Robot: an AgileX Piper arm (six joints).
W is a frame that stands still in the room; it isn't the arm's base.
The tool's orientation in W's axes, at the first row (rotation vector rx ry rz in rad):
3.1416, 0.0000, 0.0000
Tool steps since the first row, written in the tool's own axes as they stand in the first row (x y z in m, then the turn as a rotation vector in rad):
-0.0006, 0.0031, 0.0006, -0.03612, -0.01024, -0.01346
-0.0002, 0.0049, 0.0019, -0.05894, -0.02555, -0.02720
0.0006, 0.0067, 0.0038, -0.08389, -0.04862, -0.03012
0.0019, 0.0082, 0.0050, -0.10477, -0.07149, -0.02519
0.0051, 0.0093, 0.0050, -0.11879, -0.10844, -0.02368
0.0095, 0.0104, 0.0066, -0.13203, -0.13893, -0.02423
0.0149, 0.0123, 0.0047, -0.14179, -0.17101, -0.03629
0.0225, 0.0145, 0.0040, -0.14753, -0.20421, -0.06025
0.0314, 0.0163, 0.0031, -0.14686, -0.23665, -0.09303
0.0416, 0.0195, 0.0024, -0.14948, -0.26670, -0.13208
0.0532, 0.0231, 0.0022, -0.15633, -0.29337, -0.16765
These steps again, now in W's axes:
-0.0006, -0.0031, -0.0006, -0.03612, 0.01024, 0.01346
-0.0002, -0.0049, -0.0019, -0.05894, 0.02555, 0.02720
0.0006, -0.0067, -0.0038, -0.08389, 0.04862, 0.03012
0.0019, -0.0082, -0.0050, -0.10477, 0.07149, 0.02519
0.0051, -0.0093, -0.0050, -0.11879, 0.10844, 0.02368
0.0095, -0.0104, -0.0066, -0.13203, 0.13893, 0.02423
0.0149, -0.0123, -0.0047, -0.14179, 0.17101, 0.03629
0.0225, -0.0145, -0.0040, -0.14753, 0.20421, 0.06025
0.0314, -0.0163, -0.0031, -0.14686, 0.23665, 0.09303
0.0416, -0.0195, -0.0024, -0.14948, 0.26670, 0.13208
0.0532, -0.0231, -0.0022, -0.15633, 0.29337, 0.16765

